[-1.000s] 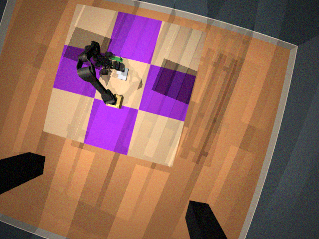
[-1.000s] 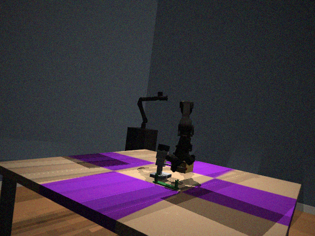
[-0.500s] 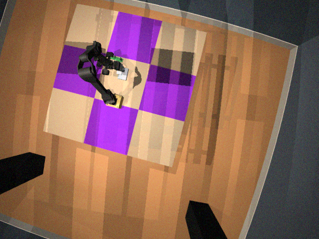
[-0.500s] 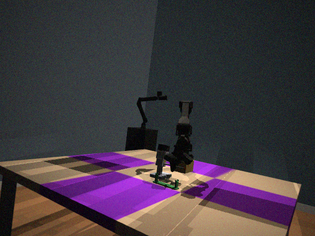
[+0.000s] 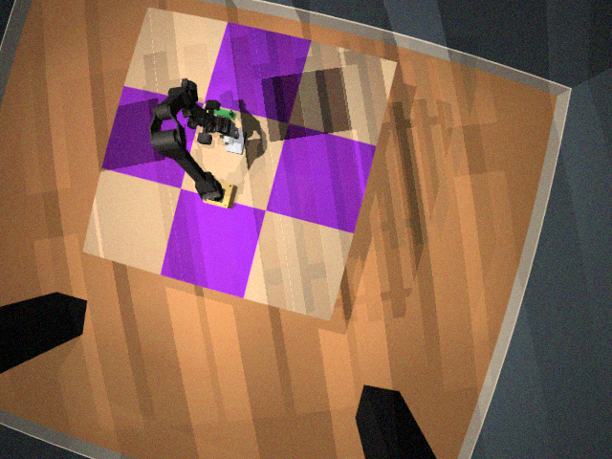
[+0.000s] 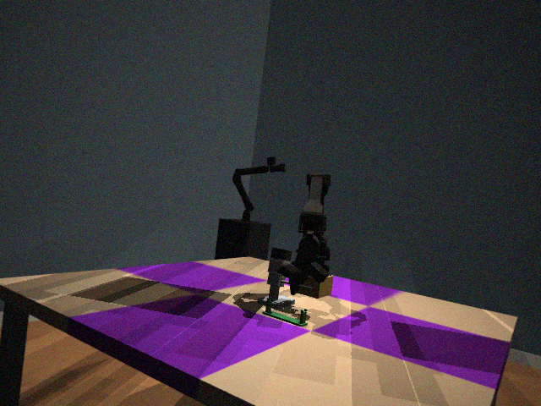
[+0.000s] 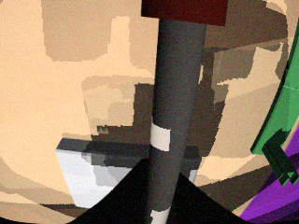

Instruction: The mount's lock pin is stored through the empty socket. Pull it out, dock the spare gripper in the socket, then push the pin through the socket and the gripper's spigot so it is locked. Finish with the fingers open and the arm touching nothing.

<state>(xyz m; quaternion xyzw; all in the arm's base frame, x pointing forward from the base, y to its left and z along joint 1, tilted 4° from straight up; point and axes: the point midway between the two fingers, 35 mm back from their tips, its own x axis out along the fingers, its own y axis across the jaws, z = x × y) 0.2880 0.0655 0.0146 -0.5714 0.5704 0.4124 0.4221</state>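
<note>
Right now my gripper tip is 6 cm to the left of the mount and 1 cm past it. From my gripper tip the other things lie so: green rack (11 cm ahead, 4 cm to the left, 2 cm below); then spare gripper (8 cm above, 7 cm to the right, 1 cm behind).
</note>
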